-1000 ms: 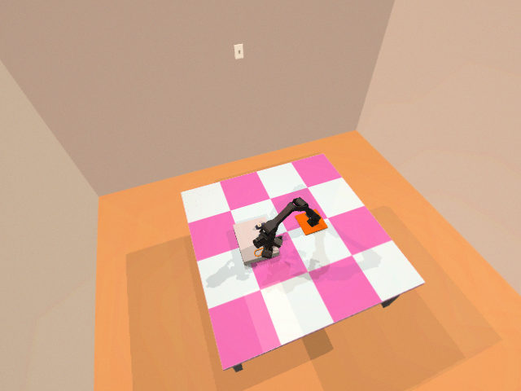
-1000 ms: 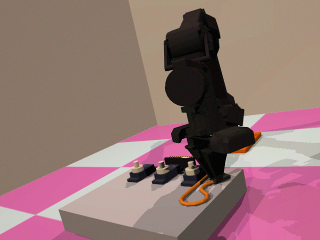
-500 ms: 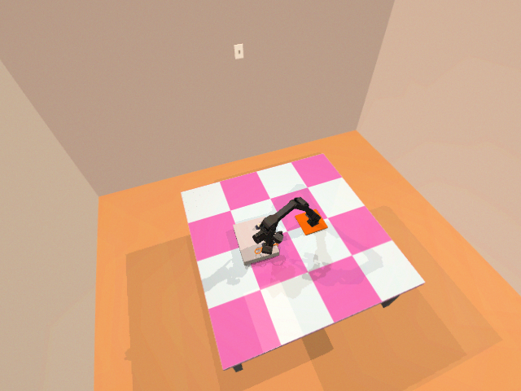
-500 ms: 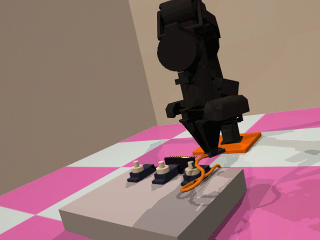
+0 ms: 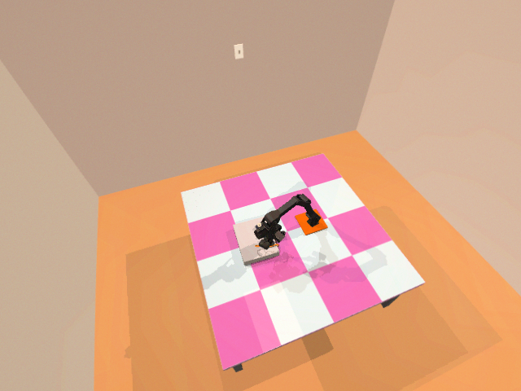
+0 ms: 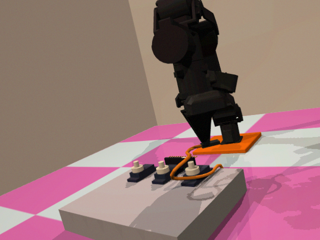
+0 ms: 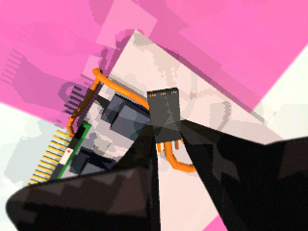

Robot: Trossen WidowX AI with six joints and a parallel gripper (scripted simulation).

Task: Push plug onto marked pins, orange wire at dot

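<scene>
My gripper tip is 7 cm to the left of the red dot, 6 cm past it and 4 cm above it. Also, from my gripper tip: pale grey printed holder: 13 cm to the right, 9 cm below, 9 cm ahead; green strip: 9 cm to the right, 7 cm below, 7 cm behind; black pin header: 9 cm to the right, 7 cm behind, 6 cm below.
</scene>
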